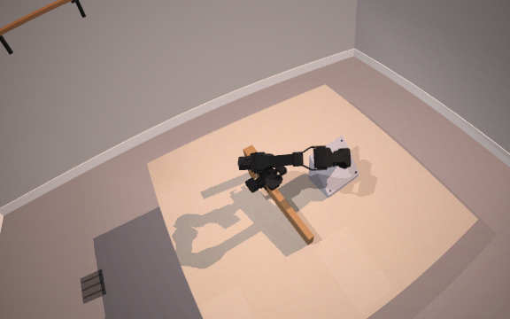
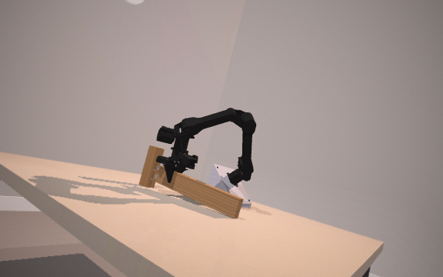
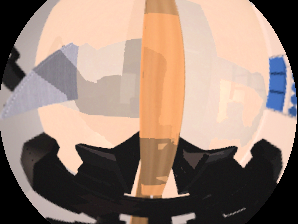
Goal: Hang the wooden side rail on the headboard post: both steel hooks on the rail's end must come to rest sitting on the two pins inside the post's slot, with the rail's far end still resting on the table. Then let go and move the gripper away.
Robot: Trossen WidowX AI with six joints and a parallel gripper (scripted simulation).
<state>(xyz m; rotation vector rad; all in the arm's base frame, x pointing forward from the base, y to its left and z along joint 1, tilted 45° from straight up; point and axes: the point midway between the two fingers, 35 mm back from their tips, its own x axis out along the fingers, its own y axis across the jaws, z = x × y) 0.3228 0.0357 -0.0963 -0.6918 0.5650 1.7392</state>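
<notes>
My gripper tip is now 140 mm to the left of the headboard post, 40 mm below it and 20 mm short of it.
</notes>
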